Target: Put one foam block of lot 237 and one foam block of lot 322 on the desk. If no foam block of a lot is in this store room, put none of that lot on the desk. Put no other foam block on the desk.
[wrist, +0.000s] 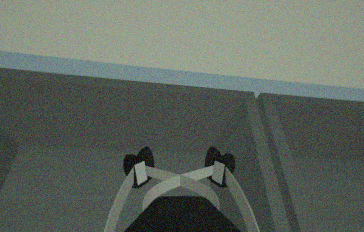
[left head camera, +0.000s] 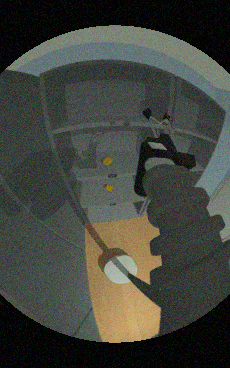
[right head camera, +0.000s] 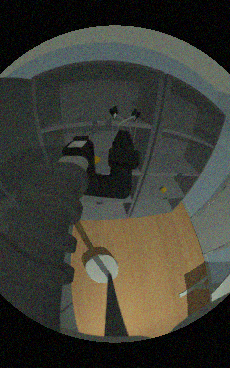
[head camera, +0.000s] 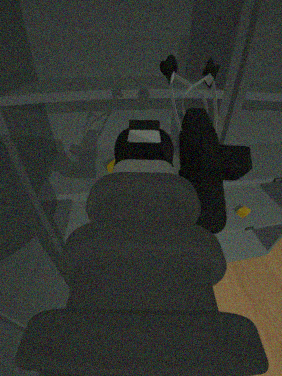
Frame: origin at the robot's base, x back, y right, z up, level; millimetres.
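Where they show: gripper, fingertip midpoint: (wrist: 179, 159) (left head camera: 155, 111) (right head camera: 124, 108) (head camera: 188, 60); robot's base at its link origin: (left head camera: 119, 268) (right head camera: 102, 267).
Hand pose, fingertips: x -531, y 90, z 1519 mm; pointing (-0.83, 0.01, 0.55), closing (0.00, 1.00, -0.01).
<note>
Each offset is from my fingertips to the top centre of the thing. "*": to the spot under its first point. Level surfaces: height alone.
My gripper (head camera: 190, 67) (left head camera: 157, 116) (right head camera: 125, 113) (wrist: 179, 159) is open and empty, raised in front of the upper part of the grey shelf unit. A yellow foam block @[dx -445, dy -244, dz -510 mm] (head camera: 111, 166) (left head camera: 107, 161) (right head camera: 97, 160) lies on a middle shelf of the left bay, partly hidden by the wrist in the head view. A second yellow block @[dx -486, dy -248, dz -967 mm] (left head camera: 109, 188) lies on the shelf below it. A third yellow block @[dx -534, dy +730, dz -967 mm] (head camera: 243, 211) (right head camera: 163, 190) lies on a low shelf of the right bay. Shelf-edge labels (head camera: 277, 179) (left head camera: 112, 175) are too small to read. The desk cannot be made out.
The shelf unit's upright @[* dx -322, dy +254, dz +67 mm] (right head camera: 159, 105) (wrist: 270, 165) stands right of the gripper, and its shelf edge (head camera: 60, 98) crosses behind the fingers in the head view. A pale wall (wrist: 200, 35) rises above the unit. A white round disc (left head camera: 120, 269) (right head camera: 101, 268) is over the wooden floor @[dz -1546 mm] (right head camera: 150, 250).
</note>
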